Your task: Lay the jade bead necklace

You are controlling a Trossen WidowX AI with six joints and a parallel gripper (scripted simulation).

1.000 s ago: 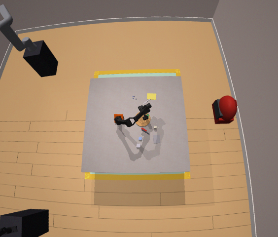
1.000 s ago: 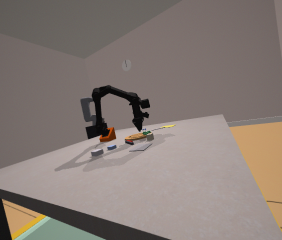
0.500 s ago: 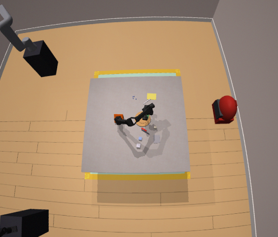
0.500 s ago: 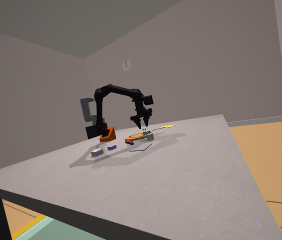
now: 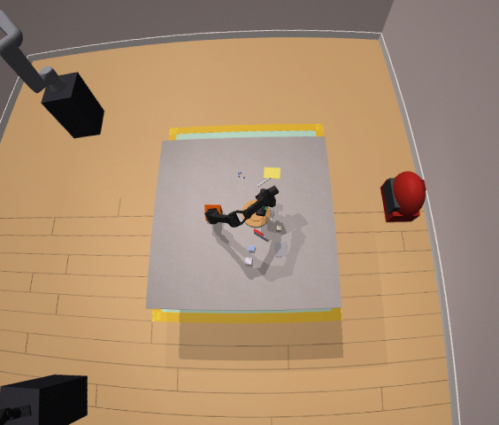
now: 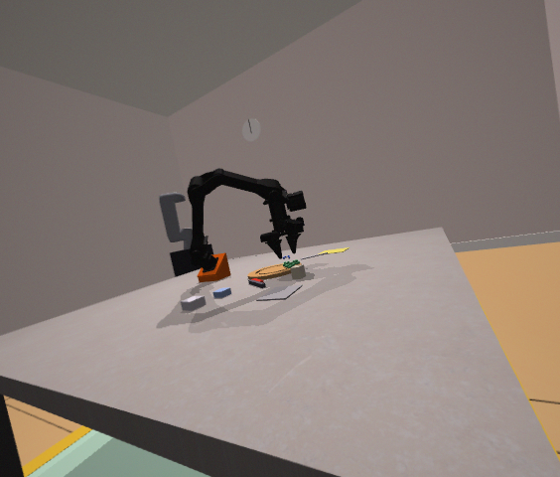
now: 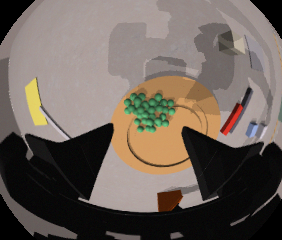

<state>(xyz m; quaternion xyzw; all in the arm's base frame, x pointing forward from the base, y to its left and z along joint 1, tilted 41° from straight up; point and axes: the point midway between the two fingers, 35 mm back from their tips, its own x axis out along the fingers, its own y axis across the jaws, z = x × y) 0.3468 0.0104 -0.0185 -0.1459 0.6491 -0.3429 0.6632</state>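
Right now the round wooden bead board is 5 cm behind my gripper tip, 4 cm below it and 3 cm to the right of it. Also, from my gripper tip: beige cube: 16 cm to the right, 10 cm ahead, 3 cm below; then red-handled tool: 18 cm to the right, 4 cm below, 4 cm behind; then yellow sheet: 28 cm to the left, 9 cm ahead, 5 cm below.
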